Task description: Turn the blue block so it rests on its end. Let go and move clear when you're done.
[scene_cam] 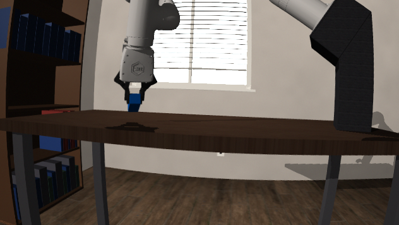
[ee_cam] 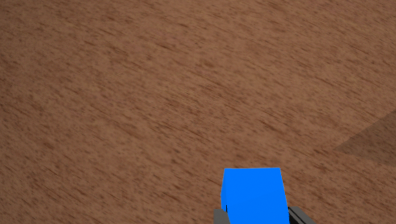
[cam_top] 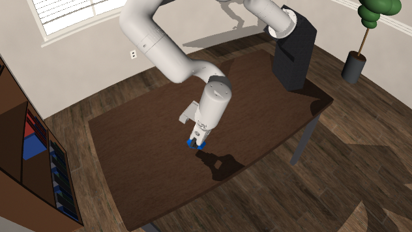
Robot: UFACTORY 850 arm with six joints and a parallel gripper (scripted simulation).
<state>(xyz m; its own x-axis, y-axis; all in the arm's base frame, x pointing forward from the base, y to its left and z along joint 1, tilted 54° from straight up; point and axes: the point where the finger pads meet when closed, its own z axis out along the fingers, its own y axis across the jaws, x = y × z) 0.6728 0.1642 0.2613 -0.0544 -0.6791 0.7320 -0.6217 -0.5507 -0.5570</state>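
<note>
Now: hand 20 mm above the blue block and 10 mm to the left of it.
</note>
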